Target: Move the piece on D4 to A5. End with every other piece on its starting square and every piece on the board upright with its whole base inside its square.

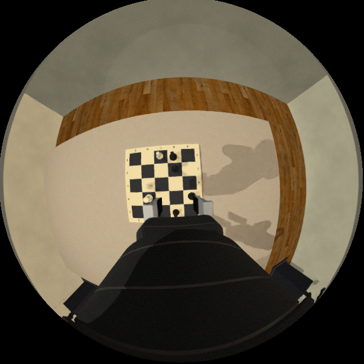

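Note:
The white piece on D4 stands upright on its dark square, just beyond the left finger. A5 is the dark corner square at the lower right; the part that shows has no piece on it, and the right finger hides its outer edge. The chessboard lies below the gripper. My gripper is open and empty, above the board's near rows, its fingers left and right. A black piece is on A4 beside the right finger, and a black piece on B5 shows between the fingers. D5 is hidden by the left finger.
A white piece is on C1, black pieces are on B1 and B2, and a pale piece is on D3. The board lies on a beige table top. Arm shadows fall to its right.

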